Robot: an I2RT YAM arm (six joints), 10 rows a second.
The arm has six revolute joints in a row. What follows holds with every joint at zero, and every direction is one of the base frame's. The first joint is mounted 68 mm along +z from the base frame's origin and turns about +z. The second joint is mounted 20 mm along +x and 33.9 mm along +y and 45.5 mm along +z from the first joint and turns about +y. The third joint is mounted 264 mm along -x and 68.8 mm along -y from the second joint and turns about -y. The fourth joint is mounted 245 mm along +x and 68.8 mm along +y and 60 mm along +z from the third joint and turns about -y. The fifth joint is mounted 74 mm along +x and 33.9 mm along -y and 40.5 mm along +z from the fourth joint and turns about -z. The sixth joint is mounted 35.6 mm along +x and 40.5 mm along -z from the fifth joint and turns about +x. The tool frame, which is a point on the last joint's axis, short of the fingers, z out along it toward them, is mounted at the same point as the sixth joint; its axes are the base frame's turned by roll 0, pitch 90 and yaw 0 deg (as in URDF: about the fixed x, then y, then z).
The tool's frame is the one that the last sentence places.
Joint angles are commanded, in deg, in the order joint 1, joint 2, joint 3, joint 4, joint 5, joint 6. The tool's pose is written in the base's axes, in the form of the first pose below.
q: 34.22, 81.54, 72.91, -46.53, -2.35, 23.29
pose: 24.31 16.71 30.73 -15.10 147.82 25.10
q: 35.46, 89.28, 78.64, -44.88, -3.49, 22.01
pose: 26.80 19.35 30.09 -18.88 148.05 26.25
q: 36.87, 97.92, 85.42, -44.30, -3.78, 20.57
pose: 29.34 22.30 28.89 -22.81 148.84 25.93
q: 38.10, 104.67, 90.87, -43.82, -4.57, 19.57
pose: 31.12 24.76 27.63 -26.14 149.35 26.53
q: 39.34, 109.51, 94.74, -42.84, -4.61, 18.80
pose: 32.23 26.78 26.54 -28.79 148.92 26.74
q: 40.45, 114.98, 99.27, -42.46, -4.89, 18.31
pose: 33.39 28.86 25.12 -31.08 149.17 26.98
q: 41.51, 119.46, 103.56, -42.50, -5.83, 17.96
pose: 34.15 30.71 24.08 -33.37 149.27 28.23
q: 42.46, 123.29, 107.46, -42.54, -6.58, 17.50
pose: 34.72 32.32 23.20 -35.54 149.02 29.31
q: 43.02, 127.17, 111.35, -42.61, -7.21, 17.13
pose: 35.43 33.68 22.17 -37.04 148.93 30.10
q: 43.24, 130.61, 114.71, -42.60, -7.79, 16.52
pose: 36.17 34.67 21.13 -38.36 148.77 30.65
